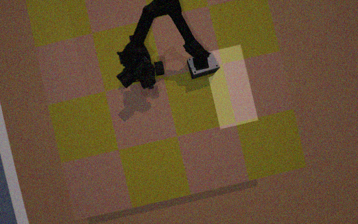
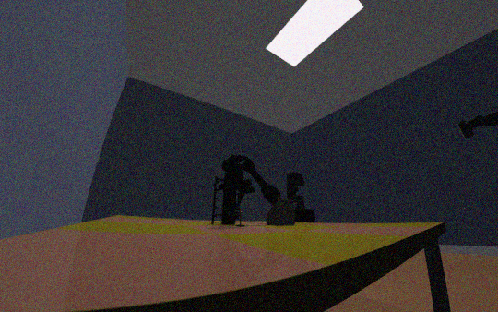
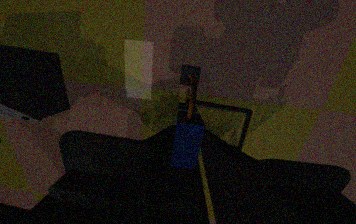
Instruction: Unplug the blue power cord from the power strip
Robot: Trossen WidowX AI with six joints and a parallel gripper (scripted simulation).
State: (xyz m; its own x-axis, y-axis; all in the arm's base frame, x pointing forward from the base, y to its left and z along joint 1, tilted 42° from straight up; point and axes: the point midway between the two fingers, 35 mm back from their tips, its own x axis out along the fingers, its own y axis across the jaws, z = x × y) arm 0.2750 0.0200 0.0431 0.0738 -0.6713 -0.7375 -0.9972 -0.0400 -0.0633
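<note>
Now: gripper tip 30 mm to the left of the blue plug.
</note>
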